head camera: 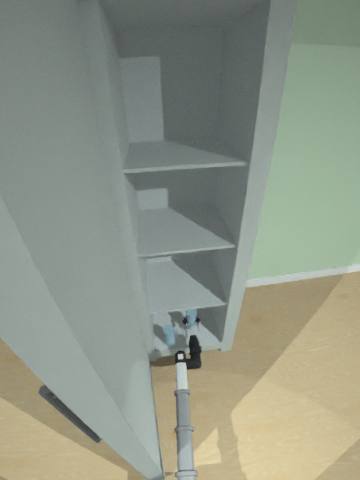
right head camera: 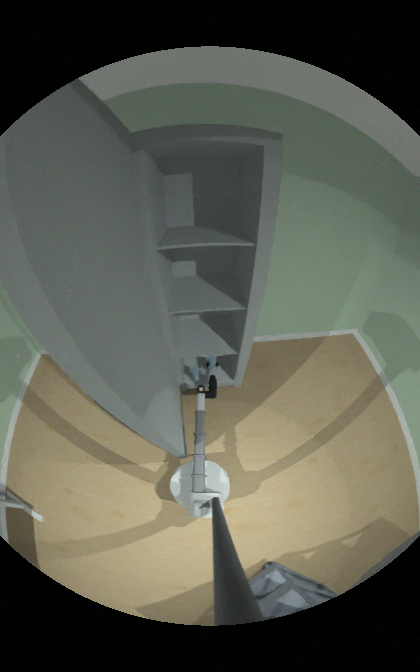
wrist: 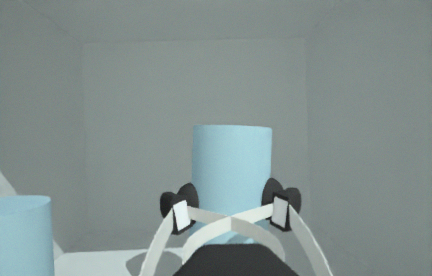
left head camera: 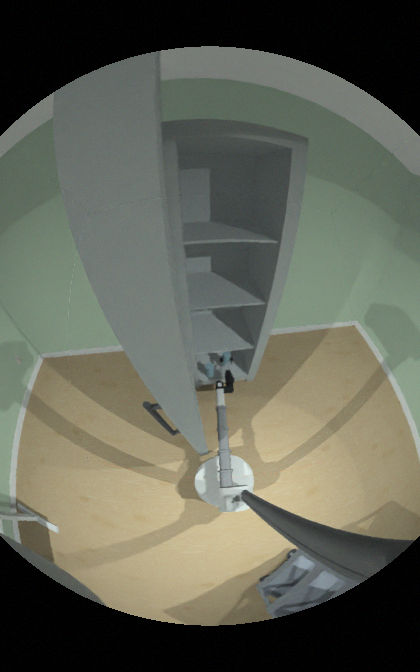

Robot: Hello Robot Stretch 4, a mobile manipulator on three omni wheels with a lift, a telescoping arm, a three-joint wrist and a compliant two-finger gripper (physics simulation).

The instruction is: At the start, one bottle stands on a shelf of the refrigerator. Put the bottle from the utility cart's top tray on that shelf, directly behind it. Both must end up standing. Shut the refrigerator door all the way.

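Note:
My gripper is shut on a light blue bottle, held upright inside the lowest compartment. Its base is hidden in the wrist view. Another light blue bottle stands on the bottom shelf, left of the held one and nearer the front; the two are apart. The refrigerator door is wide open at the left. The utility cart is at the lower right.
The refrigerator's right side wall bounds the compartment. A shelf board lies above the bottles. The dark door handle juts from the door's outer side. The door's lower edge is close to the left of my arm.

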